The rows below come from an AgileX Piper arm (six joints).
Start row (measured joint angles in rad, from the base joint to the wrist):
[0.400 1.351 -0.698 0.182 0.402 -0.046]
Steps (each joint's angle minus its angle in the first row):
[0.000 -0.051 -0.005 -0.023 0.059 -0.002]
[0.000 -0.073 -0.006 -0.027 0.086 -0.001]
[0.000 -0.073 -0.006 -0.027 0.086 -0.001]
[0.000 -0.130 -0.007 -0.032 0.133 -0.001]
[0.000 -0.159 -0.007 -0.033 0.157 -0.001]
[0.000 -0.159 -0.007 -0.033 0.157 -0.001]
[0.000 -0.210 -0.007 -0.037 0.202 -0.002]
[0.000 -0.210 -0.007 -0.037 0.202 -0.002]
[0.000 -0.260 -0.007 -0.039 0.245 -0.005]
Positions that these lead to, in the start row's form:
[0.400 1.300 -0.703 0.159 0.461 -0.048]
[0.400 1.278 -0.704 0.155 0.488 -0.047]
[0.400 1.278 -0.704 0.155 0.488 -0.047]
[0.400 1.221 -0.705 0.150 0.535 -0.047]
[0.400 1.192 -0.705 0.149 0.559 -0.047]
[0.400 1.192 -0.705 0.149 0.559 -0.047]
[0.400 1.141 -0.705 0.145 0.604 -0.048]
[0.400 1.141 -0.705 0.145 0.604 -0.048]
[0.400 1.091 -0.705 0.143 0.647 -0.051]

